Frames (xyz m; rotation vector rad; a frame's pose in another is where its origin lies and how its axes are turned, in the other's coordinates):
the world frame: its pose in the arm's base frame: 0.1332 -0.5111 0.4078 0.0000 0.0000 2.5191
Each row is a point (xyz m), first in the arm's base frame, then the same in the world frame.
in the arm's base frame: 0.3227 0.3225 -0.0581
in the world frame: 0.3321 -0.7877 -0.4659
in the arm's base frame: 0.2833 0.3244 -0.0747
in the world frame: 0.3652 -0.7663 -0.4825
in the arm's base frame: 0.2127 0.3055 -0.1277
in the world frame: 0.4115 -0.7098 -0.5355
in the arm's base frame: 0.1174 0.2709 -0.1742
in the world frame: 0.4688 -0.6261 -0.5820
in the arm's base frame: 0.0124 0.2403 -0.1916
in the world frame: 0.5363 -0.5400 -0.5994
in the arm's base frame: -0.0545 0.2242 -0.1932
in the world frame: 0.5812 -0.4879 -0.6010
